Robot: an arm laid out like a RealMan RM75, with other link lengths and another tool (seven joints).
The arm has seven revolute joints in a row. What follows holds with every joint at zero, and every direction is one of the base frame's. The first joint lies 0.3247 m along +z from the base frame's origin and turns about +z. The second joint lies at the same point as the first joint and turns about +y. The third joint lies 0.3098 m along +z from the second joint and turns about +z. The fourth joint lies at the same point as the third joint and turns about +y. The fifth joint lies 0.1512 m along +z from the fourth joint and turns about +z. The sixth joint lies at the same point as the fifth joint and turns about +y. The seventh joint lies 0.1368 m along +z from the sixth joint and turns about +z. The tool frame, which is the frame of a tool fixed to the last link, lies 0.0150 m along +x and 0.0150 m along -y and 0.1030 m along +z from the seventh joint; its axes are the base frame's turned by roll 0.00, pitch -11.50 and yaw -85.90 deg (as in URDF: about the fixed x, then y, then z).
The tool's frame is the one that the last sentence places.
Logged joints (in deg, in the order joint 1, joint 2, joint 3, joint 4, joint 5, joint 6, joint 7), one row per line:
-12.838, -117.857, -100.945, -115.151, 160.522, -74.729, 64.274
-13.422, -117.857, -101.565, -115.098, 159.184, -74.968, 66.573
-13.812, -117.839, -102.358, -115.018, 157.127, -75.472, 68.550
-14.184, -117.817, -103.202, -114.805, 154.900, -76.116, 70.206
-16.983, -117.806, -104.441, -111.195, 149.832, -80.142, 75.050
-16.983, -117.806, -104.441, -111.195, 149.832, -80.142, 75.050
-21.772, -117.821, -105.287, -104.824, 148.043, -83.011, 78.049
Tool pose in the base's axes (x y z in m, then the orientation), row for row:
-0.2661, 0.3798, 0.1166, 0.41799, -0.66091, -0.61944, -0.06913
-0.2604, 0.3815, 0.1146, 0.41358, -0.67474, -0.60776, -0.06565
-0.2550, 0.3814, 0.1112, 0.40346, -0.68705, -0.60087, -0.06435
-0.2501, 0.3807, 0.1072, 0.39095, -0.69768, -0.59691, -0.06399
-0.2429, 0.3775, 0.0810, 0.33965, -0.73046, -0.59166, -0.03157
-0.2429, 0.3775, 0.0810, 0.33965, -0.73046, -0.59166, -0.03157
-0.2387, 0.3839, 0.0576, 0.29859, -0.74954, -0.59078, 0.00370
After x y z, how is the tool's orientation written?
As a quaternion, w x y z.
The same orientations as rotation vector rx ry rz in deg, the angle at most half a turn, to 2 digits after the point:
-95.00, -89.04, -9.94
-97.19, -87.54, -9.46
-99.42, -86.95, -9.31
-101.55, -86.88, -9.31
-108.95, -88.25, -4.71
-108.95, -88.25, -4.71
-114.08, -89.91, 0.56

